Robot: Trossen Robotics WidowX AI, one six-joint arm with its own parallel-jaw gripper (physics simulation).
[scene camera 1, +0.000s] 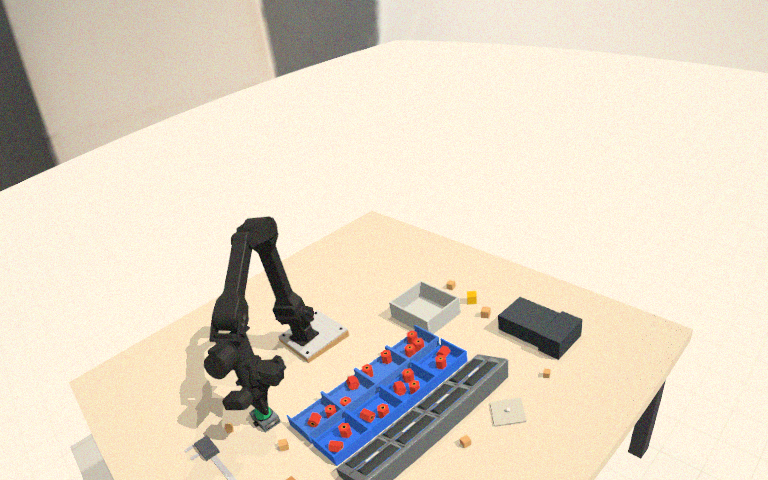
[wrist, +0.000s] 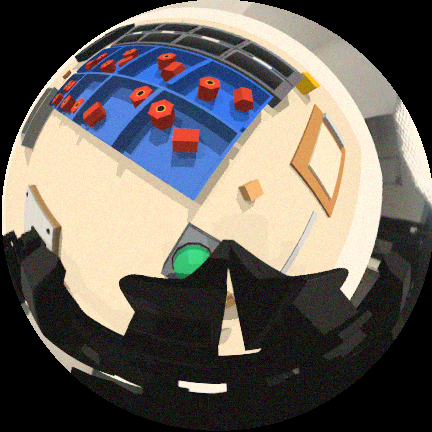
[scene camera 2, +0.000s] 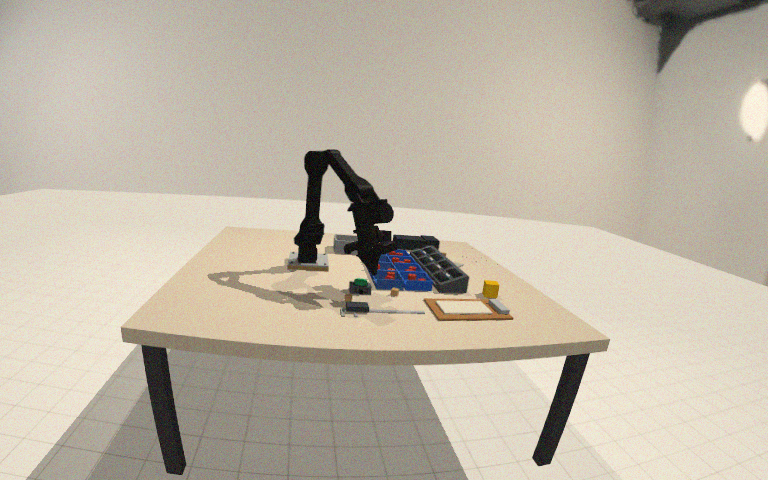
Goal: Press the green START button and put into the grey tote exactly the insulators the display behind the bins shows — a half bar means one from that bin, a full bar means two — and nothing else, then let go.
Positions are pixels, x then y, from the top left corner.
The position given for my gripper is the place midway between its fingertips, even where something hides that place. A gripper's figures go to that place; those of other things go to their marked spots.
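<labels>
There is a black box (scene camera 1: 553, 333), and it sits 1.37 m from the lens. My own gripper (scene camera 1: 266, 414) is 1.29 m from the lens.
</labels>
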